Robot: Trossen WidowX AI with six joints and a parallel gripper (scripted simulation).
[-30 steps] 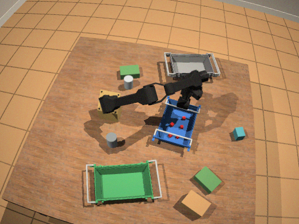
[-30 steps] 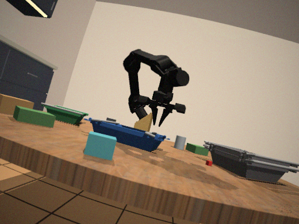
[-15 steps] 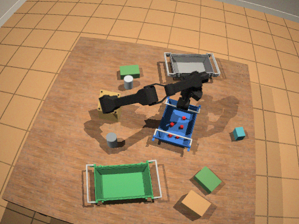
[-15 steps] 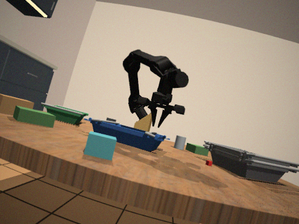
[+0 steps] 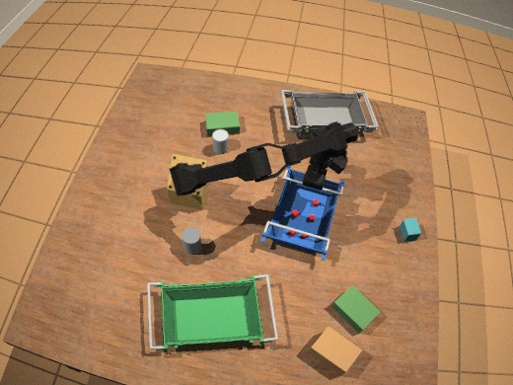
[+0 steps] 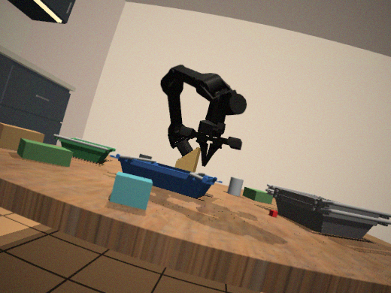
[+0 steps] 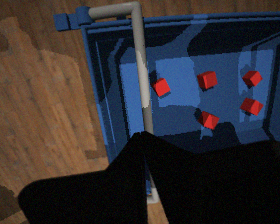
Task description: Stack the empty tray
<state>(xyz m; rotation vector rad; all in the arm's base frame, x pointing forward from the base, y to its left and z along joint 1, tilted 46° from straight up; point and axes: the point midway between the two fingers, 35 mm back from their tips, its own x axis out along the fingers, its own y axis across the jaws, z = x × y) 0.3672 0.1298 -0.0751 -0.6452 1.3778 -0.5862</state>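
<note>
Right now my gripper tip is 520 mm to the left of the green tray, 160 mm past it and 40 mm above it. Also, from my gripper tip: teal cube 360 mm ahead, 70 mm below, 40 mm to the right; tan box 520 mm to the right, 200 mm ahead, 60 mm below.
</note>
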